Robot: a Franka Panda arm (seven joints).
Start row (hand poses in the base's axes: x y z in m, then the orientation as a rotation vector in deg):
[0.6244 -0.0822 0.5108 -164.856 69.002 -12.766]
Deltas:
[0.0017 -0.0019 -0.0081 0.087 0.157 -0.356]
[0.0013 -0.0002 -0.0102 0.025 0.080 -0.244]
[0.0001 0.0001 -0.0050 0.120 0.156 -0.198]
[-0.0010 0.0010 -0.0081 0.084 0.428 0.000]
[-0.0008 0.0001 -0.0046 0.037 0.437 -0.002]
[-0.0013 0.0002 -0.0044 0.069 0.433 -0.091]
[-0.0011 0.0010 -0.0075 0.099 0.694 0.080]
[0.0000 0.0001 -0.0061 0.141 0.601 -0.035]
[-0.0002 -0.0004 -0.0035 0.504 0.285 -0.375]
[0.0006 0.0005 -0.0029 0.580 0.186 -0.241]
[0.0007 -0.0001 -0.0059 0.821 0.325 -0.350]
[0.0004 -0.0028 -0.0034 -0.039 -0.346 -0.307]
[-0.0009 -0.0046 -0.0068 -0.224 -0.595 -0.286]
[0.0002 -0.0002 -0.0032 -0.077 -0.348 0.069]
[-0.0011 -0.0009 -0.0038 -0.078 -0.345 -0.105]
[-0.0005 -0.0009 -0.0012 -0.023 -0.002 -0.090]
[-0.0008 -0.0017 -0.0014 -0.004 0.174 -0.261]
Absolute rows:
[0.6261 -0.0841 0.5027 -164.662 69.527 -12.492]
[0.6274 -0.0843 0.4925 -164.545 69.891 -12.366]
[0.6275 -0.0842 0.4875 -164.407 70.176 -12.069]
[0.6265 -0.0832 0.4794 -164.532 70.224 -11.409]
[0.6257 -0.0831 0.4748 -164.698 70.288 -10.767]
[0.6244 -0.0829 0.4704 -164.783 70.472 -10.109]
[0.6233 -0.0819 0.4629 -165.051 70.438 -9.058]
[0.6233 -0.0818 0.4568 -165.173 70.543 -8.111]
[0.6231 -0.0822 0.4533 -164.653 70.987 -7.377]
[0.6237 -0.0817 0.4504 -164.102 71.194 -6.735]
[0.6244 -0.0818 0.4445 -163.338 71.505 -5.745]
[0.6248 -0.0846 0.4411 -163.045 71.896 -6.266]
[0.6239 -0.0892 0.4343 -162.813 72.266 -7.259]
[0.6241 -0.0894 0.4311 -162.770 72.126 -7.797]
[0.6230 -0.0903 0.4273 -162.625 72.236 -8.336]
[0.6225 -0.0912 0.4261 -162.590 72.372 -8.357]
[0.6217 -0.0929 0.4247 -162.514 72.781 -8.123]

